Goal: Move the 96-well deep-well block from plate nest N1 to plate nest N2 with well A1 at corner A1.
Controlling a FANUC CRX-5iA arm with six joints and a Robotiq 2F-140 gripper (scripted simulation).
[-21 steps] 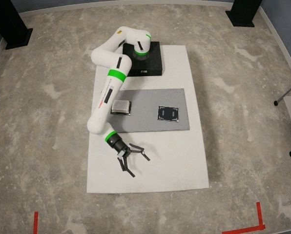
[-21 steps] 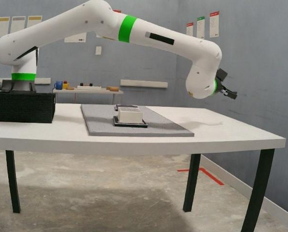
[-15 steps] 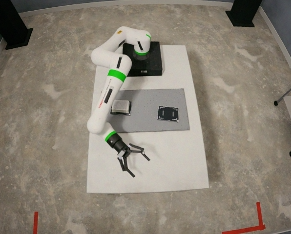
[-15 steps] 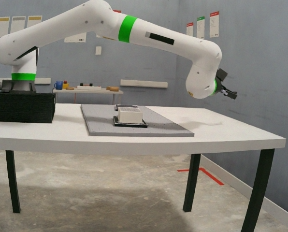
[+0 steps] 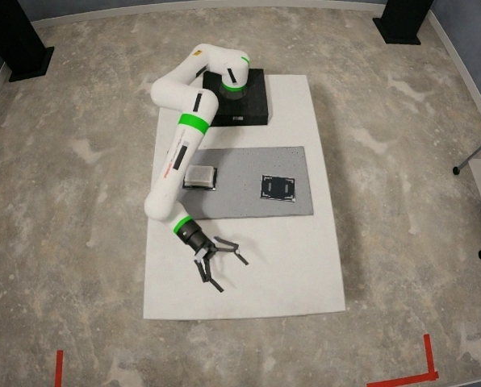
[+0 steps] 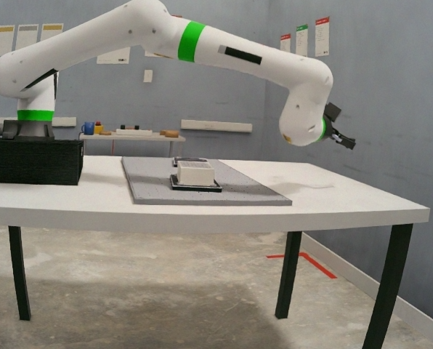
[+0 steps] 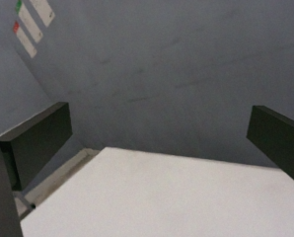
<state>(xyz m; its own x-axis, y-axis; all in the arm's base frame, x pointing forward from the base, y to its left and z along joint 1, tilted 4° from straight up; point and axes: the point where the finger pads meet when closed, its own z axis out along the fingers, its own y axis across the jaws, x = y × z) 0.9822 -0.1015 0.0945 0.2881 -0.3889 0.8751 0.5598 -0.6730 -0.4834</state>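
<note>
The deep-well block lies 51 cm behind my hand, 11 cm to the right of it and 14 cm below it. From my hand the other things lie so: plate nest N2: 42 cm behind, 25 cm to the left, 16 cm below; plate nest: 51 cm behind, 11 cm to the right, 16 cm below; A1 label: 35 cm behind, 31 cm to the left, 16 cm below.
</note>
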